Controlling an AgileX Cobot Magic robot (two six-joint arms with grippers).
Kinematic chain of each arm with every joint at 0, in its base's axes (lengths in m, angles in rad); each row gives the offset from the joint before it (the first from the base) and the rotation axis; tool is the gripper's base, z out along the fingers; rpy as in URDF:
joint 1: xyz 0 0 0.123 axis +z
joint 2: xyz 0 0 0 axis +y
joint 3: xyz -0.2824 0 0.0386 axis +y
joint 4: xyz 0.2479 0 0.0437 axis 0.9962 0 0.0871
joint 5: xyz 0 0 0 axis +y
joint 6: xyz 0.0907 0 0.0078 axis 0.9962 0 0.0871
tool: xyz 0 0 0 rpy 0 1.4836 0
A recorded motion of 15 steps. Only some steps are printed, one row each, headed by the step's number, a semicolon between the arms.
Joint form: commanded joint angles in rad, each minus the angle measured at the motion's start. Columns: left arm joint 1, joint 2, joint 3, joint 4, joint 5, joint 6; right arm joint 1, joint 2, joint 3, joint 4, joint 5, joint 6.
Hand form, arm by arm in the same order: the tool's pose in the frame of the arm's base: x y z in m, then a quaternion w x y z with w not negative. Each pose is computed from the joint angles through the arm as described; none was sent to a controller.
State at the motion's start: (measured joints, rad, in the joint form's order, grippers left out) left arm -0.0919 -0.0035 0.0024 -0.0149 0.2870 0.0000; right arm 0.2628 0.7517 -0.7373 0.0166 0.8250 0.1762
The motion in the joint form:
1: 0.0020 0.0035 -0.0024 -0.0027 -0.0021 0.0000; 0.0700 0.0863 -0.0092 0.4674 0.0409 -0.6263
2: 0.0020 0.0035 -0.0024 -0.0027 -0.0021 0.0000; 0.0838 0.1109 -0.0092 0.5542 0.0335 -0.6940
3: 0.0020 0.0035 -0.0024 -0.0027 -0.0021 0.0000; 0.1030 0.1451 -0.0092 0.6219 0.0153 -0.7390
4: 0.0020 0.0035 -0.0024 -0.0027 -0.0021 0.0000; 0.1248 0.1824 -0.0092 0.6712 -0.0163 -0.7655
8: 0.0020 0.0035 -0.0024 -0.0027 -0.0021 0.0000; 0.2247 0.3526 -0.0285 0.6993 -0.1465 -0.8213
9: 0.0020 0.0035 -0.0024 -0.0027 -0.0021 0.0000; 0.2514 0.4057 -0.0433 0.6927 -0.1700 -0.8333
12: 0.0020 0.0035 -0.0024 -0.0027 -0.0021 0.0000; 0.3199 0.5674 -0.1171 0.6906 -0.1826 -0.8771
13: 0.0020 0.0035 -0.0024 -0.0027 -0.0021 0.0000; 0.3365 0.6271 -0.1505 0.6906 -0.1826 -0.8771
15: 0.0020 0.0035 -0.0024 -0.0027 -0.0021 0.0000; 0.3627 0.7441 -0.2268 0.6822 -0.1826 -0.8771
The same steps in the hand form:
1: 0.0545 -0.0054 0.1873 0.63288 0.02979 0.77285 -0.03574; 0.1305 0.0793 0.3179 0.34578 -0.27100 0.87467 0.20482
2: 0.0545 -0.0054 0.1873 0.63288 0.02979 0.77285 -0.03574; 0.1328 0.0876 0.3175 0.34279 -0.28610 0.86365 0.23398
3: 0.0545 -0.0054 0.1873 0.63288 0.02979 0.77285 -0.03574; 0.1374 0.0960 0.3156 0.33795 -0.29327 0.85644 0.25748
4: 0.0545 -0.0054 0.1873 0.63288 0.02979 0.77285 -0.03574; 0.1436 0.1038 0.3127 0.33511 -0.29337 0.85240 0.27394
8: 0.0545 -0.0054 0.1873 0.63288 0.02979 0.77285 -0.03574; 0.1712 0.1333 0.2921 0.31735 -0.31693 0.85187 0.27048
9: 0.0545 -0.0054 0.1873 0.63288 0.02979 0.77285 -0.03574; 0.1786 0.1424 0.2855 0.30852 -0.32910 0.85231 0.26473
12: 0.0545 -0.0054 0.1873 0.63288 0.02979 0.77285 -0.03574; 0.1981 0.1731 0.2686 0.27095 -0.37192 0.84907 0.25949
13: 0.0545 -0.0054 0.1873 0.63288 0.02979 0.77285 -0.03574; 0.2061 0.1838 0.2624 0.25677 -0.37807 0.85074 0.25955
15: 0.0545 -0.0054 0.1873 0.63288 0.02979 0.77285 -0.03574; 0.2234 0.2047 0.2504 0.23494 -0.39062 0.85242 0.25612

